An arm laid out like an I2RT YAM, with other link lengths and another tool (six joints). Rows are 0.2 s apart.
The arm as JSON. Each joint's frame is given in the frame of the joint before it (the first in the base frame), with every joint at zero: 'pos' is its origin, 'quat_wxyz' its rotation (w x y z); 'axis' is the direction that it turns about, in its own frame. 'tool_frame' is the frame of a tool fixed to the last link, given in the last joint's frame.
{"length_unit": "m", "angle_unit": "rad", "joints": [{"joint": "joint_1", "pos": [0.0, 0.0, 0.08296], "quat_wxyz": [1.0, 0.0, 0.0, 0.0], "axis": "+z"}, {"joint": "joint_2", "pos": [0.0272, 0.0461, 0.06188], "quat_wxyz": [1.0, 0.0, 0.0, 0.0], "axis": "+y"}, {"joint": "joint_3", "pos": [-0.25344, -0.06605, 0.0], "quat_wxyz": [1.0, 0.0, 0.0, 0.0], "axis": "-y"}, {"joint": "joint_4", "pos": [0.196, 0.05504, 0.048], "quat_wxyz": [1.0, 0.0, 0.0, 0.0], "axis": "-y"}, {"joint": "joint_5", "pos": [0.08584, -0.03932, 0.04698], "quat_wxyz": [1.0, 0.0, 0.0, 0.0], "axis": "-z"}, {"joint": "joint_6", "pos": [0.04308, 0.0, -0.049], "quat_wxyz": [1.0, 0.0, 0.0, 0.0], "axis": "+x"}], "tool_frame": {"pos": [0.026, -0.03, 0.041], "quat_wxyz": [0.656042, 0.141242, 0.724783, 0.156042]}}
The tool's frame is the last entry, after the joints.
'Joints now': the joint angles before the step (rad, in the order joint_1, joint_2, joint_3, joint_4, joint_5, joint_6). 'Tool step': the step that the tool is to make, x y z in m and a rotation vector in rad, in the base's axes. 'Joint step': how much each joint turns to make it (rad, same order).
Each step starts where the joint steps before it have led.
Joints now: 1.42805 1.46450 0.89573 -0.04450 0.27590 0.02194
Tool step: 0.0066 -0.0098 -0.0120 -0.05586 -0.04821 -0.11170
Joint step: -0.00122 0.01219 -0.03086 -0.01294 0.12184 0.02272
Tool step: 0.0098 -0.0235 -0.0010 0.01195 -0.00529 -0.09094
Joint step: -0.03073 -0.06439 -0.06299 -0.00442 0.04924 0.03817
